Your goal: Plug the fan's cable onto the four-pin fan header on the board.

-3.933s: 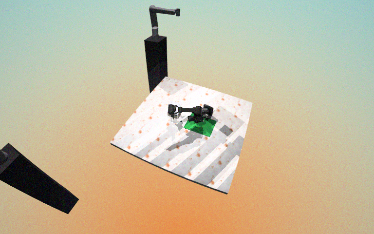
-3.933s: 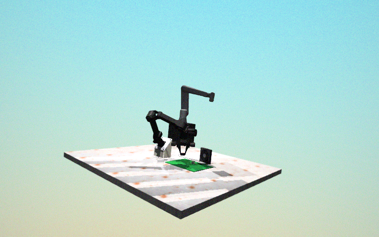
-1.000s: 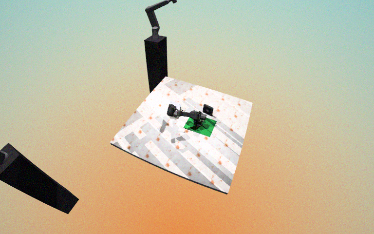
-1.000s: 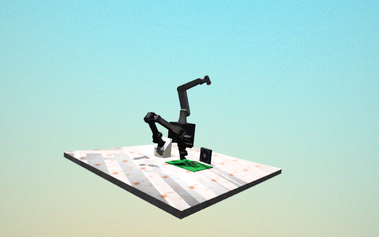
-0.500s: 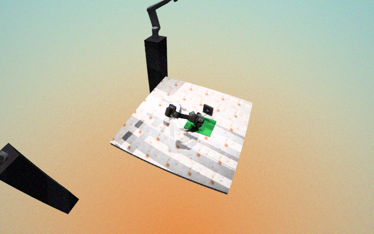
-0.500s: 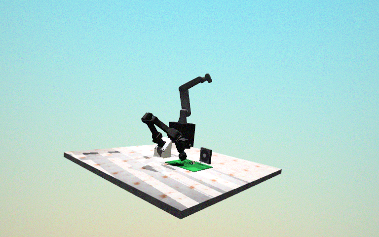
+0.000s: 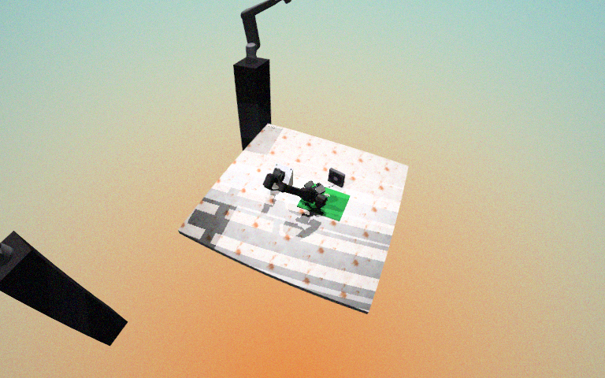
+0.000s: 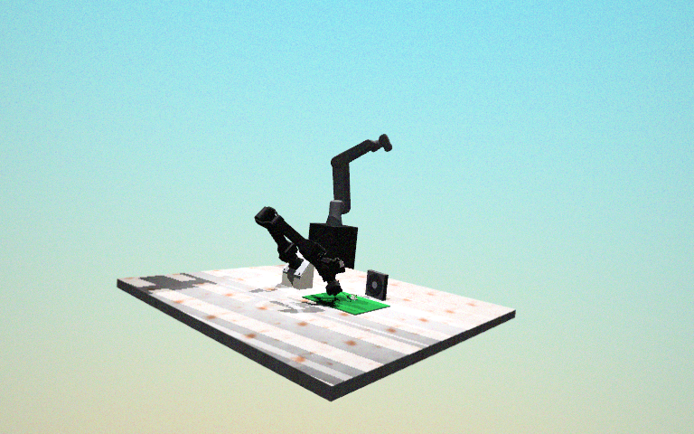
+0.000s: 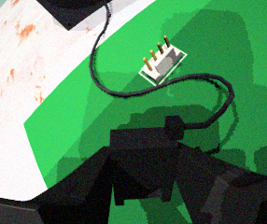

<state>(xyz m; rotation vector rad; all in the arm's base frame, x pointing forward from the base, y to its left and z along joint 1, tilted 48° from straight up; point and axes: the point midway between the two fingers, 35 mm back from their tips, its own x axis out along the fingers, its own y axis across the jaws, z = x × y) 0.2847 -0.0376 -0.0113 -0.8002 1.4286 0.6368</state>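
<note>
The green board is 50 mm ahead of my gripper tip and 50 mm below it. The rest, counted from my gripper tip: dark fan plug (10 mm behind, 10 mm to the right); black fan (60 mm ahead, 180 mm to the left, 20 mm above).
</note>
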